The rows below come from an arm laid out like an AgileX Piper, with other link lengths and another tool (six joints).
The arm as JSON. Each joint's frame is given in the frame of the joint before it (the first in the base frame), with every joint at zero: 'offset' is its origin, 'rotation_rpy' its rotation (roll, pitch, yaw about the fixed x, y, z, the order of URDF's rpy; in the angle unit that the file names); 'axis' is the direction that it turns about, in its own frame. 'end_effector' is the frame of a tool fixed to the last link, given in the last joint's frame.
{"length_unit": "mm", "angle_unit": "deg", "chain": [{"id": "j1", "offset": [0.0, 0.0, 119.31], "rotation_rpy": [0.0, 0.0, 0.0], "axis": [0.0, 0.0, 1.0]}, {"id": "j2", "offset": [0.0, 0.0, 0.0], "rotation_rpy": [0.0, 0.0, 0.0], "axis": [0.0, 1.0, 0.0]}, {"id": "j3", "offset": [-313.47, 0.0, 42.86], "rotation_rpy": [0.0, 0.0, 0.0], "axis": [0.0, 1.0, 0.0]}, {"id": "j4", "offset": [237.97, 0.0, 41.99], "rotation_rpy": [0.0, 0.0, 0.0], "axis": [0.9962, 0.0, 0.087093]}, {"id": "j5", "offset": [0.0, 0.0, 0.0], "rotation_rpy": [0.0, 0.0, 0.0], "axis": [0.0, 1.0, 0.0]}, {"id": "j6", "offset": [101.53, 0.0, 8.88], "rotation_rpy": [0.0, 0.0, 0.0], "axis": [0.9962, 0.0, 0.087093]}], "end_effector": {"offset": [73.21, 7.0, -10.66], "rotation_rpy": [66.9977, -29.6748, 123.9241]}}
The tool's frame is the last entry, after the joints.
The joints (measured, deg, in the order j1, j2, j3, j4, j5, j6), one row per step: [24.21, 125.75, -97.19, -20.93, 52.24, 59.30]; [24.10, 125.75, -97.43, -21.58, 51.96, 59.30]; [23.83, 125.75, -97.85, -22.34, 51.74, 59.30]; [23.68, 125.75, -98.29, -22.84, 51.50, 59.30]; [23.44, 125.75, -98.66, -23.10, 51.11, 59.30]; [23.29, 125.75, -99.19, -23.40, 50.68, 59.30]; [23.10, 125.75, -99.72, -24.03, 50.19, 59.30]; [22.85, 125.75, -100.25, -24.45, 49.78, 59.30]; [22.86, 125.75, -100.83, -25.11, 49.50, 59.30]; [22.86, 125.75, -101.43, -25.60, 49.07, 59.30]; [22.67, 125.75, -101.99, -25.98, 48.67, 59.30]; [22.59, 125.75, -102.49, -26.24, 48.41, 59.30]
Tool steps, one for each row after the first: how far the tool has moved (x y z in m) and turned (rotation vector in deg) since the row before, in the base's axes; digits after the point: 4 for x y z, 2 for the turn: [0.0027, -0.0013, 0.0017, -0.30, -0.68, 0.24]; [0.0038, -0.0026, 0.0026, -0.36, -0.84, 0.10]; [0.0033, -0.0011, 0.0026, -0.12, -0.78, 0.13]; [0.0033, -0.0012, 0.0022, 0.12, -0.74, 0.00]; [0.0038, -0.0002, 0.0031, 0.17, -0.93, 0.12]; [0.0043, -0.0011, 0.0034, -0.09, -1.10, 0.22]; [0.0040, -0.0014, 0.0033, 0.05, -0.96, 0.06]; [0.0034, 0.0002, 0.0036, -0.21, -0.99, 0.35]; [0.0036, 0.0007, 0.0038, 0.02, -1.07, 0.34]; [0.0038, -0.0008, 0.0035, 0.08, -0.97, 0.10]; [0.0028, 0.0000, 0.0031, 0.09, -0.76, 0.11]
